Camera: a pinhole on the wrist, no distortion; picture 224 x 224 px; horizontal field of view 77.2 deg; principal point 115.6 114.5 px. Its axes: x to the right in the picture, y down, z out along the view. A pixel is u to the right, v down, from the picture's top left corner.
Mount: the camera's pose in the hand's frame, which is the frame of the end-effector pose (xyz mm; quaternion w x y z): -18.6 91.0 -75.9 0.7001 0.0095 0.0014 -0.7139
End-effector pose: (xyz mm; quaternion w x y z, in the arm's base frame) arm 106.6 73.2 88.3 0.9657 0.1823 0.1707 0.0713
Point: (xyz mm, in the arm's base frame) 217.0 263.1 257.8
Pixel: 13 191
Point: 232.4 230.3 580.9
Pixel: 48 120
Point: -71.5 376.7 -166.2
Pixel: behind the camera
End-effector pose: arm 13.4 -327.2 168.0 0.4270 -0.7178 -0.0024 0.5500
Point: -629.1 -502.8 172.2
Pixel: 22 19
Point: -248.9 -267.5 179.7
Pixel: 120 87
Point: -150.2 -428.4 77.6
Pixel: 12 92
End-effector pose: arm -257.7 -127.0 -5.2 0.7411 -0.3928 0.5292 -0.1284
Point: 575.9 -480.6 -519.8
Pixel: outside the picture
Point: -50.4 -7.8 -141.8
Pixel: 94 175
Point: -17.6 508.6 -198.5
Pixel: 7 79
